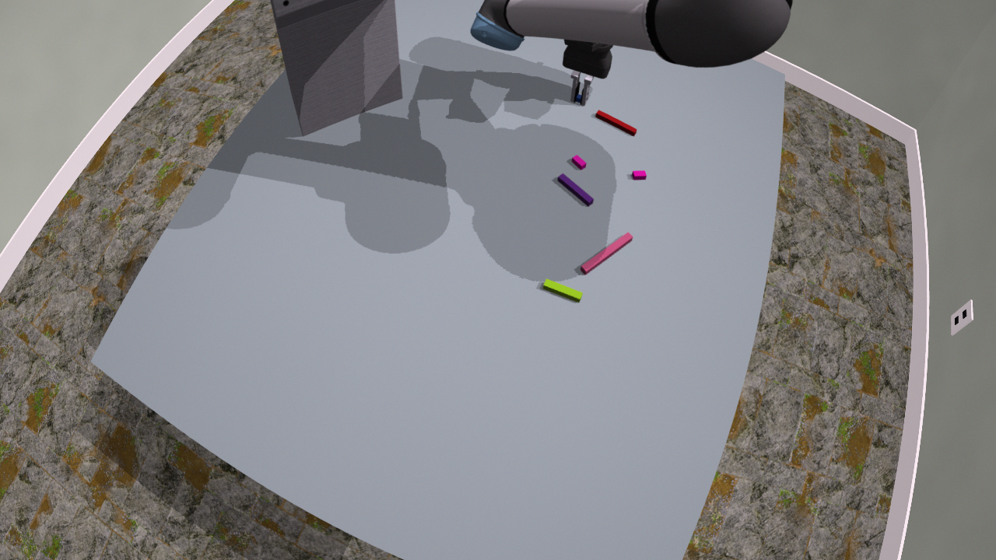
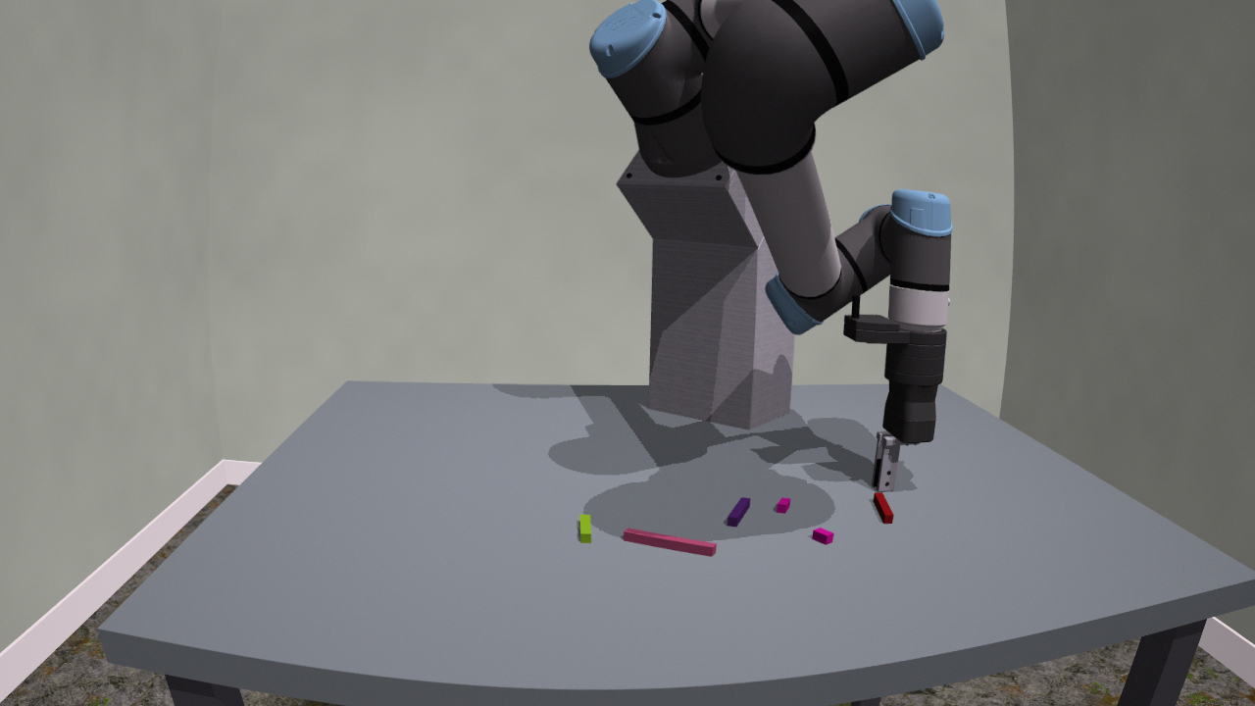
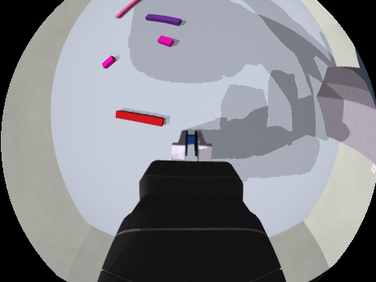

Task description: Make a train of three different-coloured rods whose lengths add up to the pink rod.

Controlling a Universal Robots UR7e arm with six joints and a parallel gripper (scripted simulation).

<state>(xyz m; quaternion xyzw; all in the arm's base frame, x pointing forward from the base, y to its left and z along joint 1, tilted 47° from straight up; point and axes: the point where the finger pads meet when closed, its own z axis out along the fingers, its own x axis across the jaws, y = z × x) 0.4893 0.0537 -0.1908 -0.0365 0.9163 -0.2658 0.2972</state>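
The small blue rod lies 10 mm below my hand. Round my hand: purple rod: 30 mm ahead, 190 mm to the right, 10 mm below; red rod: 70 mm ahead, 40 mm to the right, 10 mm below; pink rod: 90 mm ahead, 280 mm to the right, 10 mm below.
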